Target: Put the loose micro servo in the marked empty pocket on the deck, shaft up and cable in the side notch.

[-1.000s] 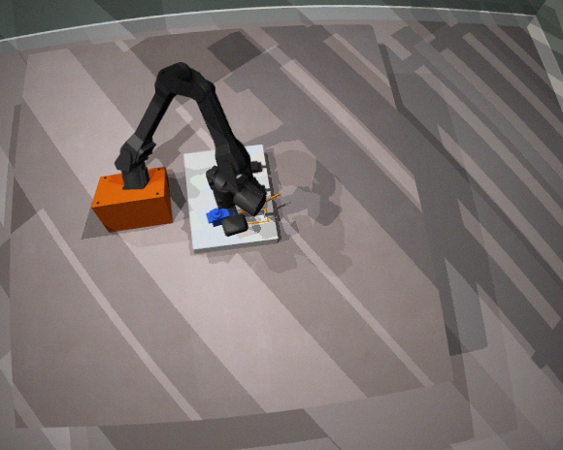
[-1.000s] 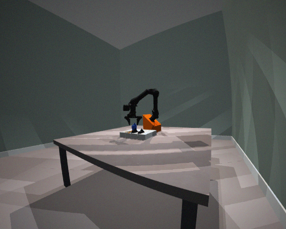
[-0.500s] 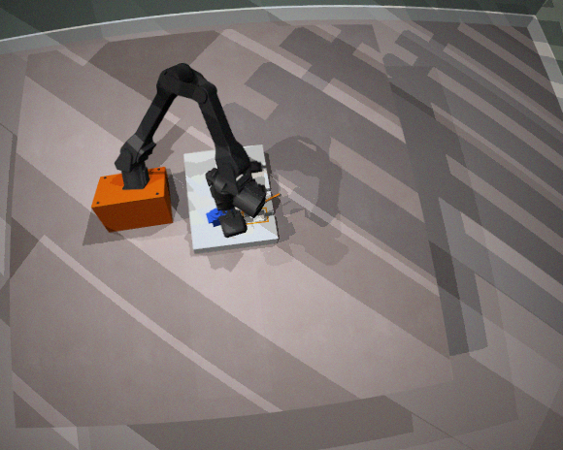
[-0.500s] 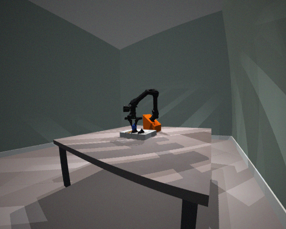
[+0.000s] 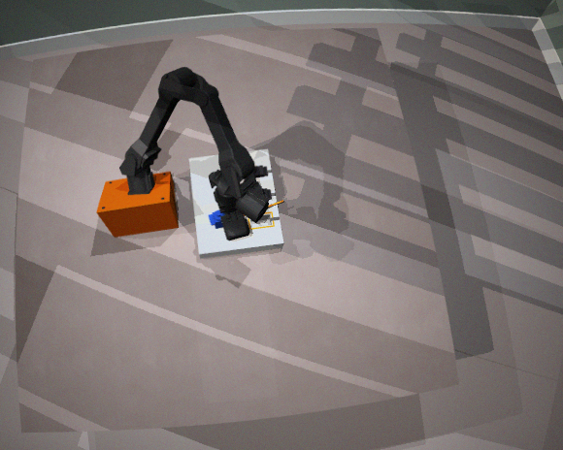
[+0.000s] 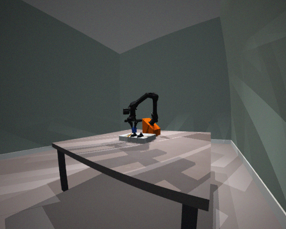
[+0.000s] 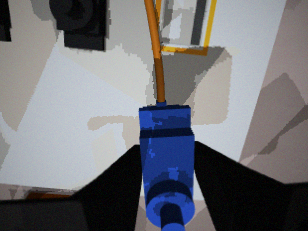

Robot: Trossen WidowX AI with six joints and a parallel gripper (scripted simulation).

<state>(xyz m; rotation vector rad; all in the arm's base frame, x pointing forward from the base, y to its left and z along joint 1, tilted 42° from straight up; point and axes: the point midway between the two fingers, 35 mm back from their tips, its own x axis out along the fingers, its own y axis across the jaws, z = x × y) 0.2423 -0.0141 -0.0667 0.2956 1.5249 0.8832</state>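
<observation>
Now: gripper tip 30 mm past the white deck, 60 mm to the right of it and 80 mm above it.
</observation>
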